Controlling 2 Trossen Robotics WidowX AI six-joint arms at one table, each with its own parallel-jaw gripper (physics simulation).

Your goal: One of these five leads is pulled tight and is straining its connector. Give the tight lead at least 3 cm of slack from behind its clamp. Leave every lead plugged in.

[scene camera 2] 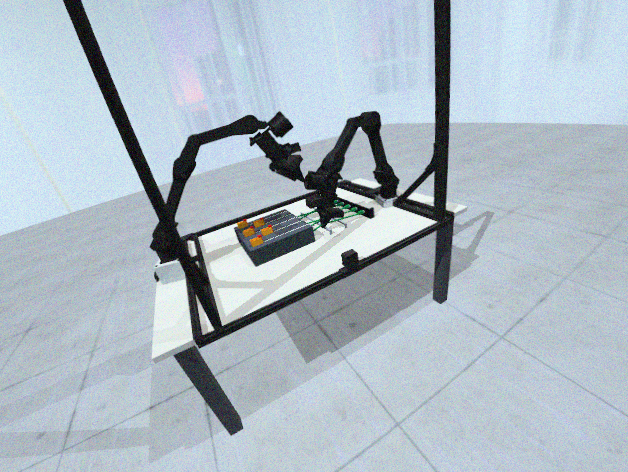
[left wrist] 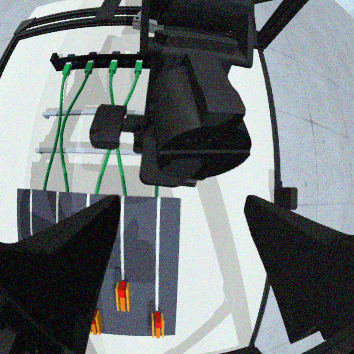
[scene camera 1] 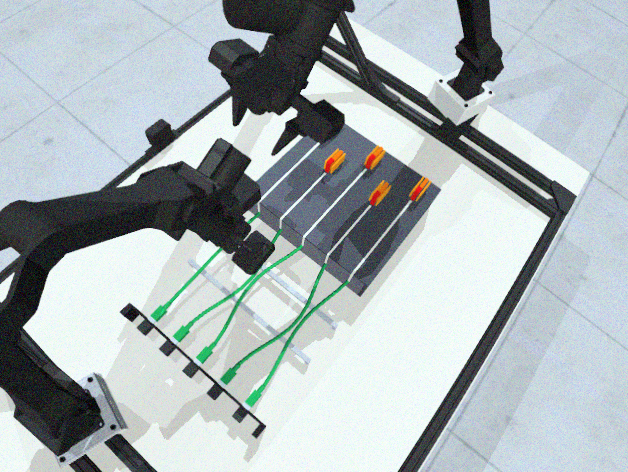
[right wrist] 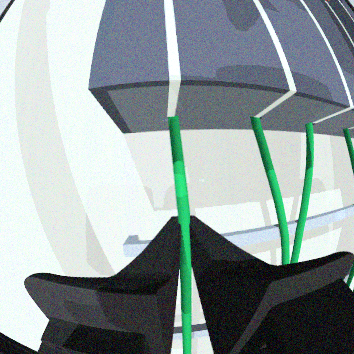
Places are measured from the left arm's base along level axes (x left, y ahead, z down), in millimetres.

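Pixels of known places: left gripper, fingertip midpoint: (scene camera 2: 299, 181) (left wrist: 184, 203) (scene camera 1: 254, 140); right gripper, fingertip midpoint: (scene camera 2: 322, 227) (scene camera 1: 238, 235) (right wrist: 182, 222); left arm's base, link origin: (scene camera 2: 170, 257) (scene camera 1: 465, 87); right arm's base, link origin: (scene camera 2: 389, 196) (scene camera 1: 76, 418).
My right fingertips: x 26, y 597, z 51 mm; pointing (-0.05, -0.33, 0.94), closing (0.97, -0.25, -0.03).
Observation:
Ahead of a thing's pixels: the offset from my right fingertips to its top centre. "*": to the spot under its first point.
Five green leads run from a black connector bar @[* dx +186, dy +167, dz -20 mm] (scene camera 1: 205, 375) (left wrist: 102, 63) to a dark grey block (scene camera 1: 378, 253) (left wrist: 170, 250) (right wrist: 130, 50), continuing white over it to orange-red clamps. The outermost lead (scene camera 1: 192, 279) (right wrist: 180, 185), at the left in scene camera 1, runs nearly straight; its connector @[* dx +55, dy +184, dz -5 mm] (scene camera 1: 159, 313) is at the bar. Its clamp @[dx -77, dy -246, dz -71 mm] (left wrist: 157, 325) shows in the left wrist view. My right gripper (right wrist: 182, 222) (scene camera 2: 323, 223) is shut on this lead just before the block. My left gripper (scene camera 1: 254, 138) (left wrist: 184, 203) is open and empty, high over the block's clamp end.
The other four leads cross in pairs between bar and block. Two pale rails (scene camera 1: 299, 353) (scene camera 1: 329, 322) lie beneath the leads. Other clamps (scene camera 1: 335, 161) (scene camera 1: 374, 158) (scene camera 1: 379, 192) (scene camera 1: 420, 188) stand on the block. A small black box @[* dx -265, dy +23, dz -21 mm] (scene camera 1: 160, 134) (scene camera 2: 349, 257) sits on the table frame.

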